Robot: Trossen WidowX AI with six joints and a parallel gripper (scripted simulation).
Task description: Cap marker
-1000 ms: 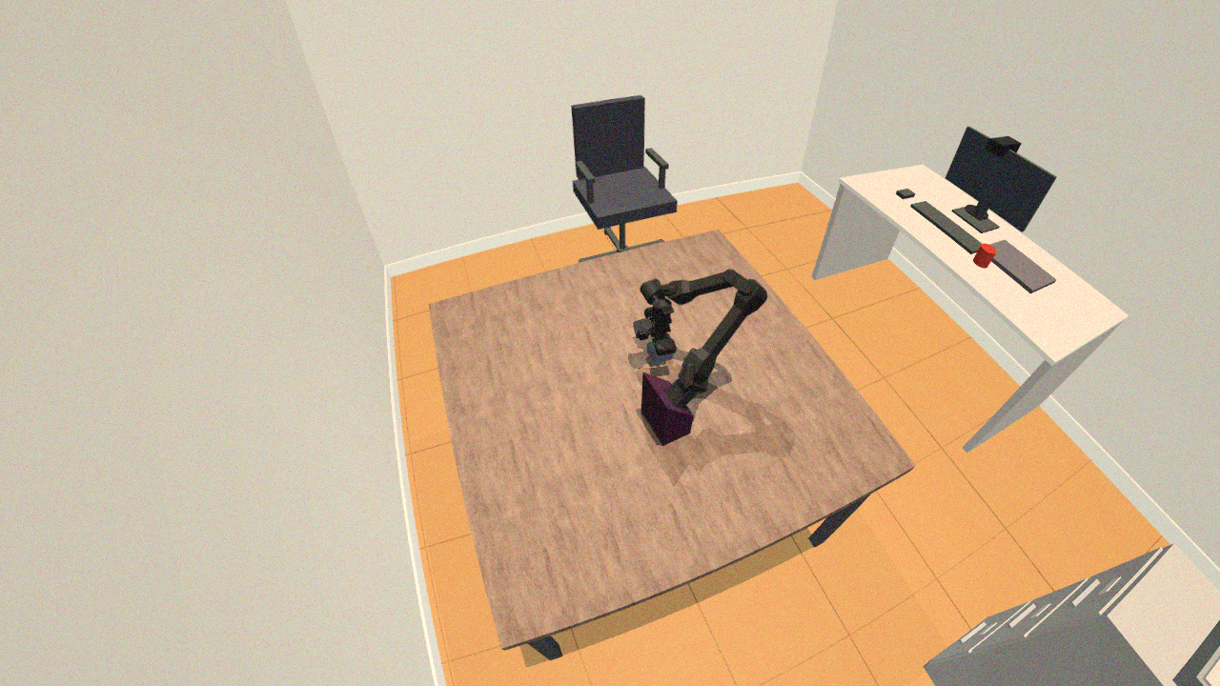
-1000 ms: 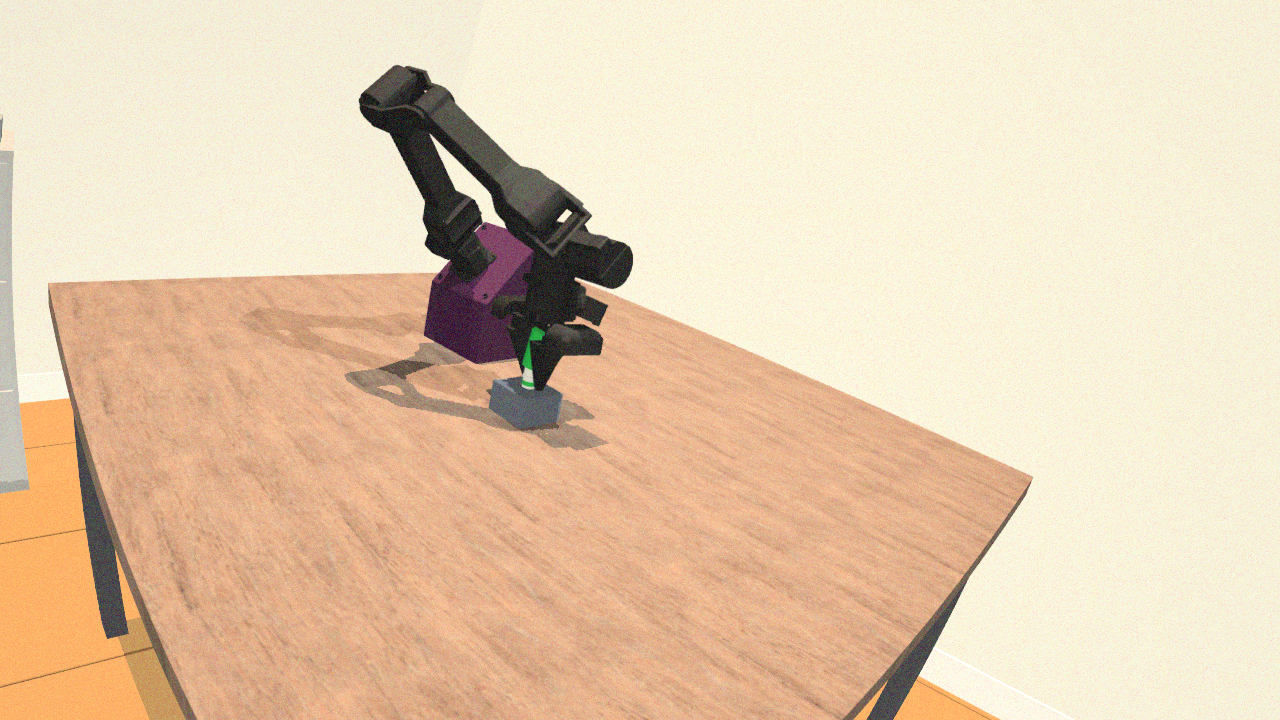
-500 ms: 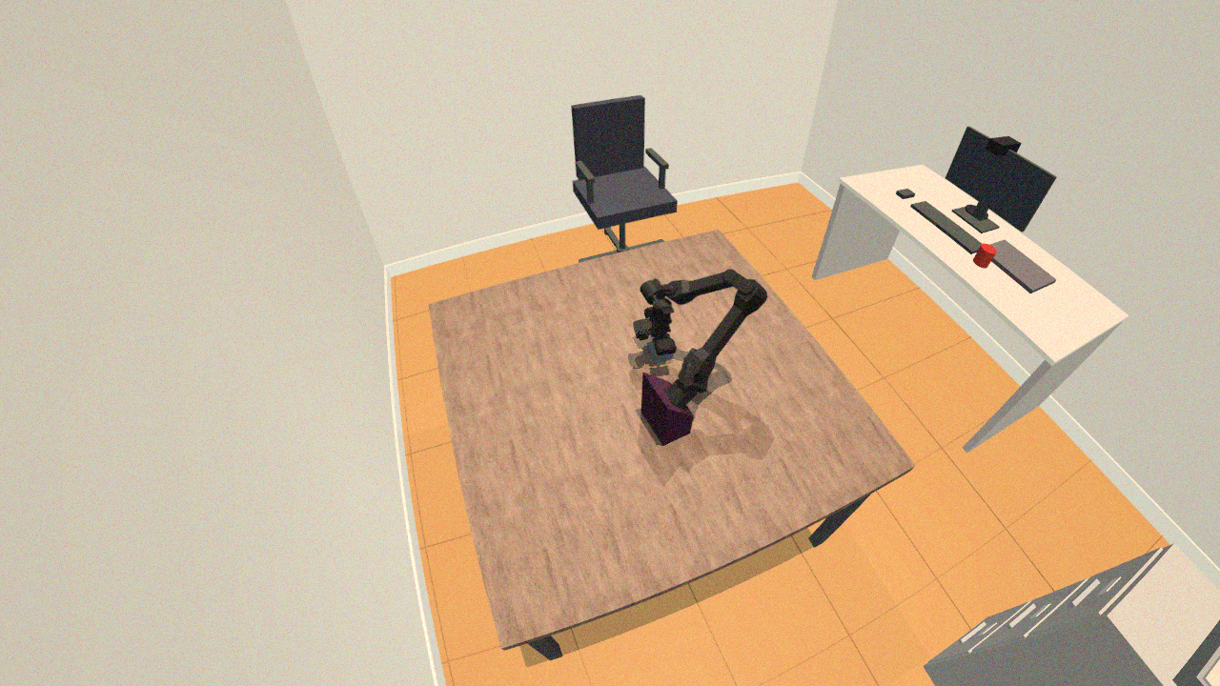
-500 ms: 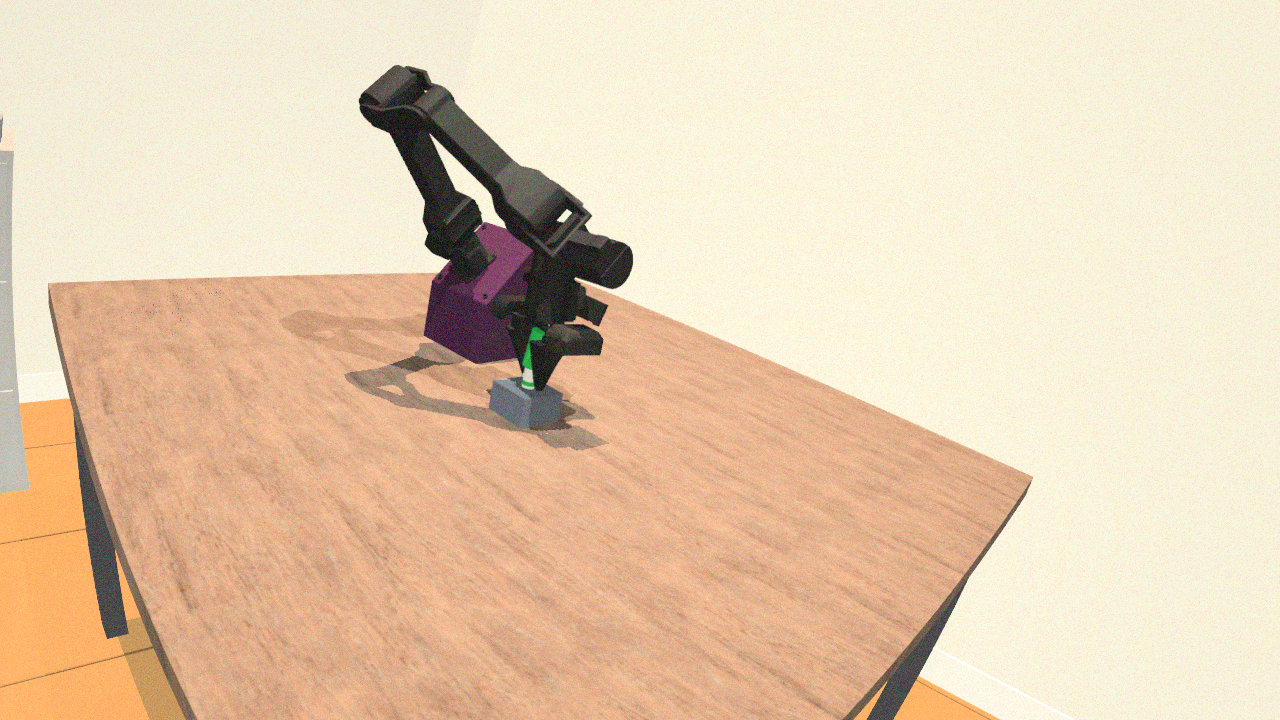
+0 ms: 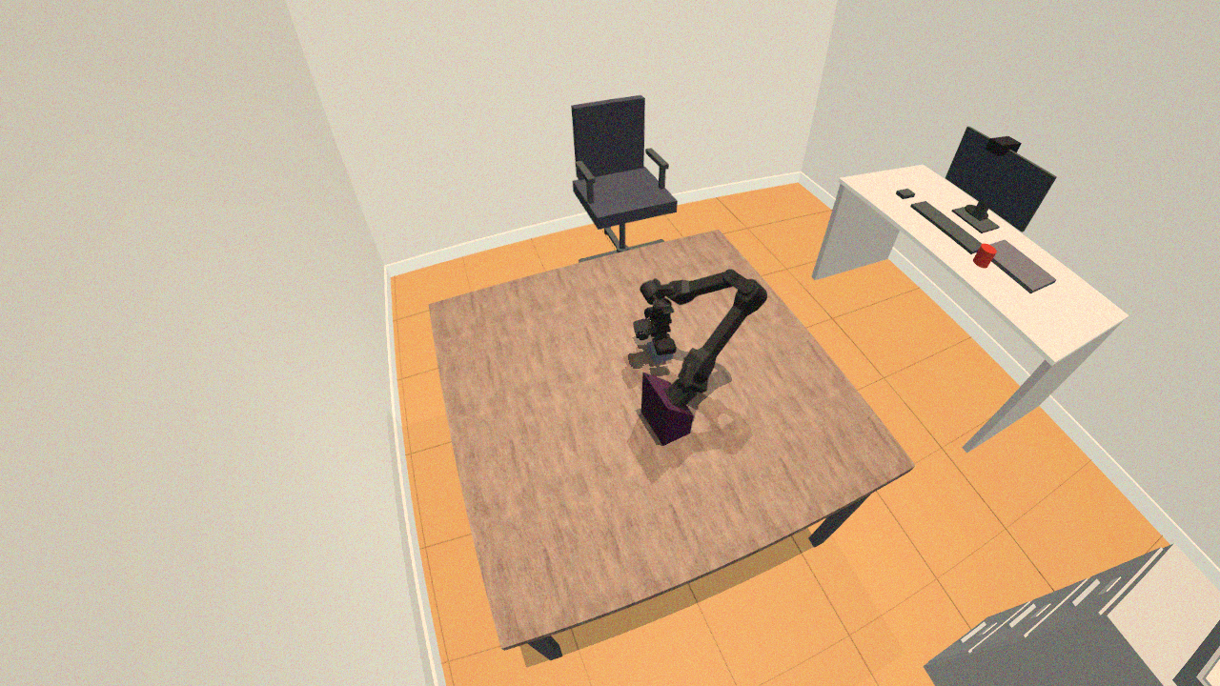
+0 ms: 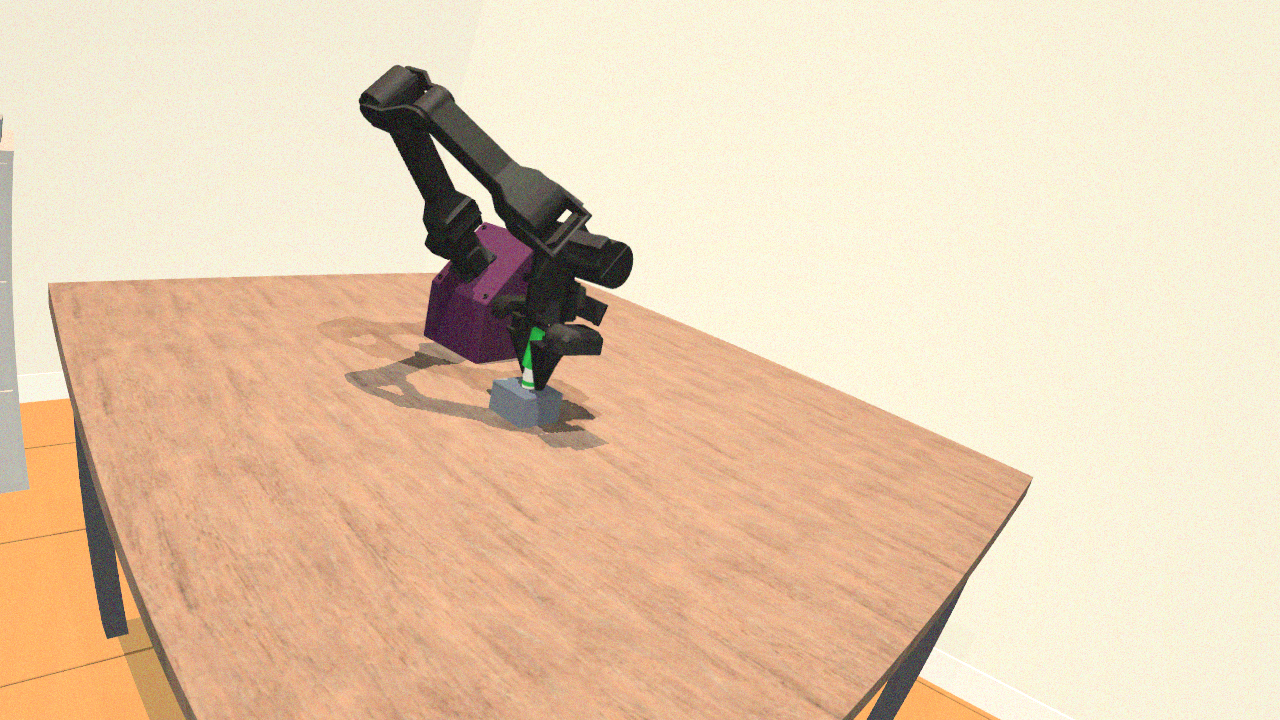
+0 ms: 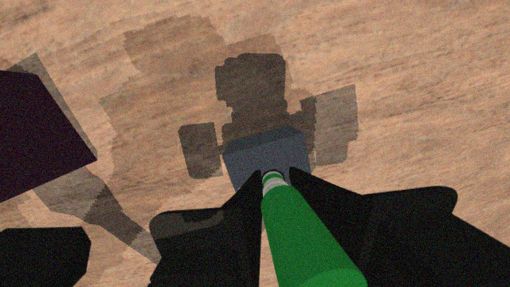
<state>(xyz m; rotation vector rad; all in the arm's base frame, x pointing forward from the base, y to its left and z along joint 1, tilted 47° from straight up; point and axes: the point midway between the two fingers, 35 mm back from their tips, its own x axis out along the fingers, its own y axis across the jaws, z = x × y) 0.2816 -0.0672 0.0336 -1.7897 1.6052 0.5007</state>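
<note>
Now: the marker 30 mm above my gripper tip and 10 mm to the right of it. From my gripper tip the other things lie so: grey holder block (20 mm below, 10 mm to the right); then green cap (50 mm above, 10 mm to the right).
</note>
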